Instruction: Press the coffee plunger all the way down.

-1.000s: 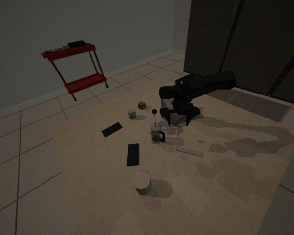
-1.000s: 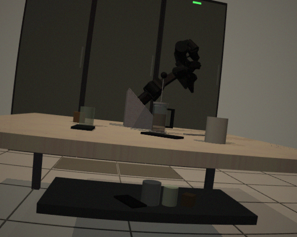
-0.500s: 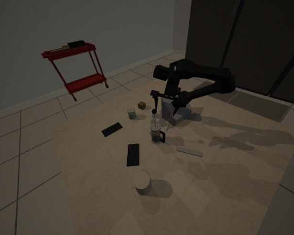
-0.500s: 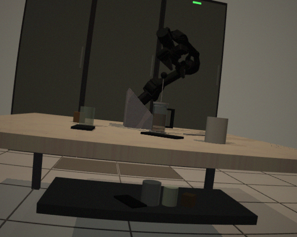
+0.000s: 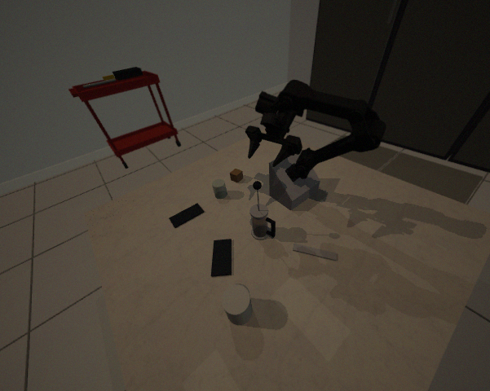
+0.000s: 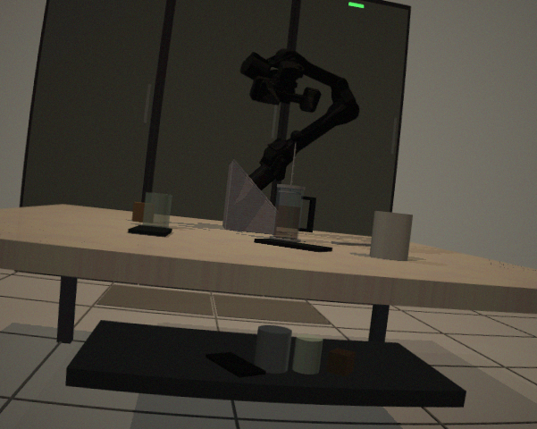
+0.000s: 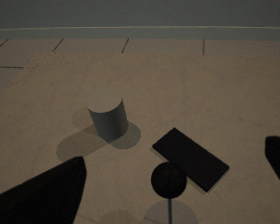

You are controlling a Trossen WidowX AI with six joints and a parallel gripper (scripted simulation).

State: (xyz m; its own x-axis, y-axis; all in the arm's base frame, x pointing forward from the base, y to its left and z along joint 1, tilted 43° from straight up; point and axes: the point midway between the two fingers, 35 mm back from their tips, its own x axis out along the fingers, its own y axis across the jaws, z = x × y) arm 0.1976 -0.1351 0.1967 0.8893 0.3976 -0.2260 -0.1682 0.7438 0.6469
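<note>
Now: gripper tip 2 cm short of the glass coffee press, 2 cm to the right of it and 21 cm above it. Round my gripper tip: flat grey bar: 4 cm behind, 21 cm to the left, 33 cm below.
</note>
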